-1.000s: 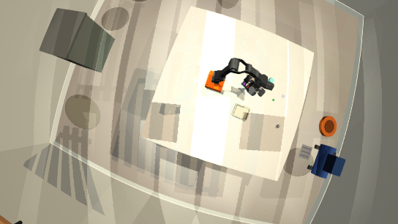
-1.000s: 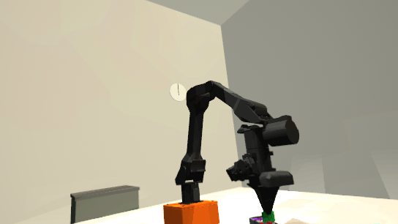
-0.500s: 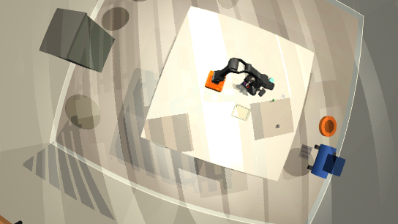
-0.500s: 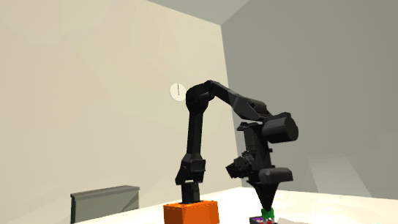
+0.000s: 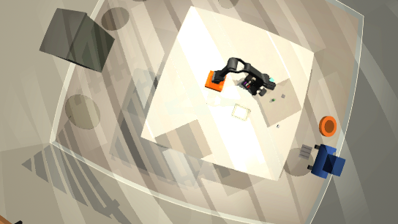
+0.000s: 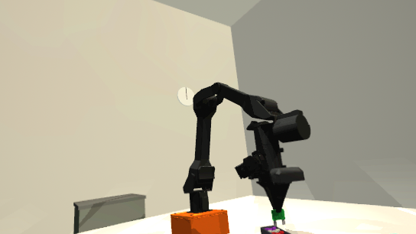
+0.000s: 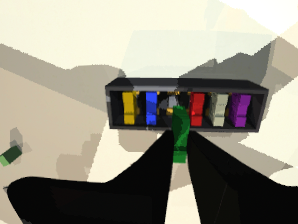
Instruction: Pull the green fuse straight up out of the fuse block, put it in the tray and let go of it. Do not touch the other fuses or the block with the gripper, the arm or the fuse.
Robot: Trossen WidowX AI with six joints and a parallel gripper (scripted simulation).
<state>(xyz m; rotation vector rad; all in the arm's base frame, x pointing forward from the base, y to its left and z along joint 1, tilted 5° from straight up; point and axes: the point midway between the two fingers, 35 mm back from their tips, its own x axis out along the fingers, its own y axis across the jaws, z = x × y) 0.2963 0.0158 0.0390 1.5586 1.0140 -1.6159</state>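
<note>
The pale square tray is 20 mm behind my gripper tip, 210 mm to the right of it and 80 mm below it. Also, from my gripper tip: blue fuse 20 mm ahead, 10 mm to the right, 60 mm below; green fuse 10 mm below; red fuse 20 mm behind, 10 mm to the left, 60 mm below.
</note>
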